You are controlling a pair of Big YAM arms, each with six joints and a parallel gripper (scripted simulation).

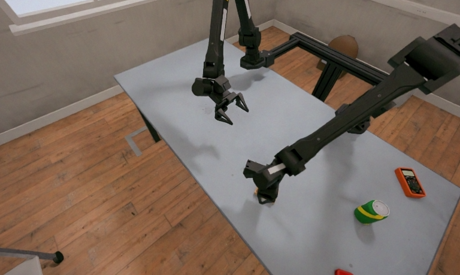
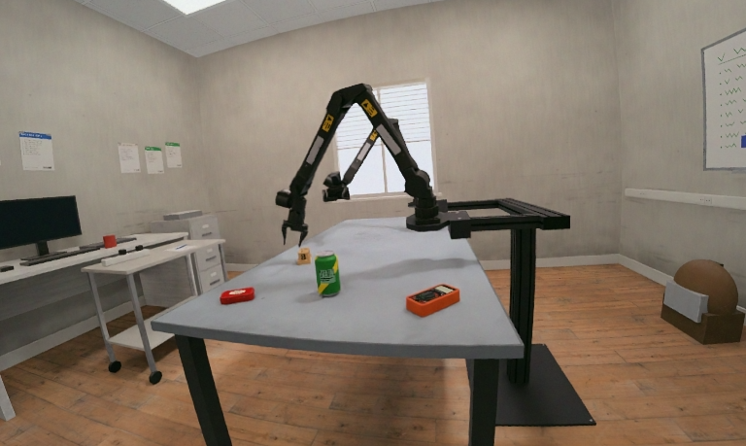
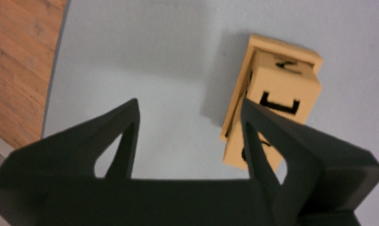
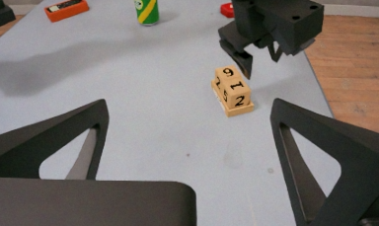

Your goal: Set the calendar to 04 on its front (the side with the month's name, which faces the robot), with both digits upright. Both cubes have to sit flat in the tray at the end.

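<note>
My left gripper is now 5 cm past the wooden calendar tray and 7 cm above it. From my left hand the other things lie so: orange multimeter 55 cm behind, 41 cm to the left, 6 cm below; then red tin 1 cm ahead, 39 cm to the left, 6 cm below; then green can 26 cm behind, 33 cm to the left, 1 cm below.
</note>
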